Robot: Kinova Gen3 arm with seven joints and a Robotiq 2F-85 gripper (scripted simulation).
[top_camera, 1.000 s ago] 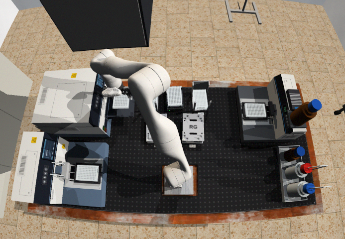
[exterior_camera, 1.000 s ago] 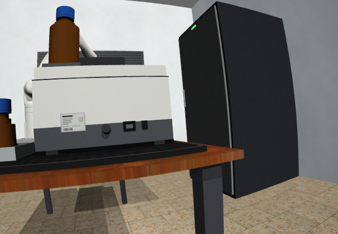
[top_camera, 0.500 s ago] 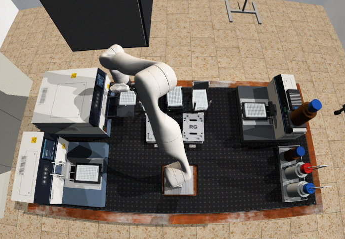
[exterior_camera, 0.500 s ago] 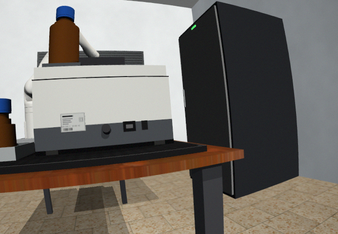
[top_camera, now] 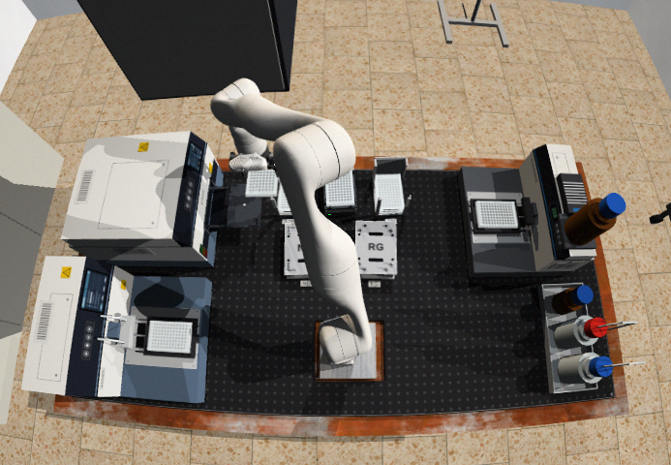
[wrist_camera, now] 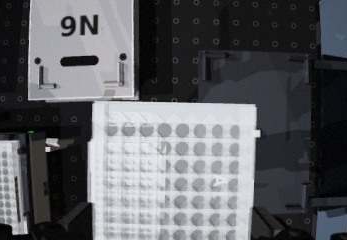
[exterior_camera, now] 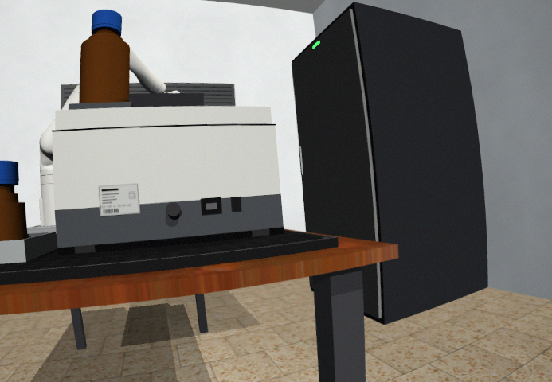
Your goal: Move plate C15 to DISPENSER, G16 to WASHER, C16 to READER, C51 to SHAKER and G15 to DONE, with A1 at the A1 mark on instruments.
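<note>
Now: hand 220 mm above the DONE label, 60 mm to the left of it and 50 mm past it. Round my hand: N6 nest label: 250 mm behind, 220 mm below, 110 mm to the right.
</note>
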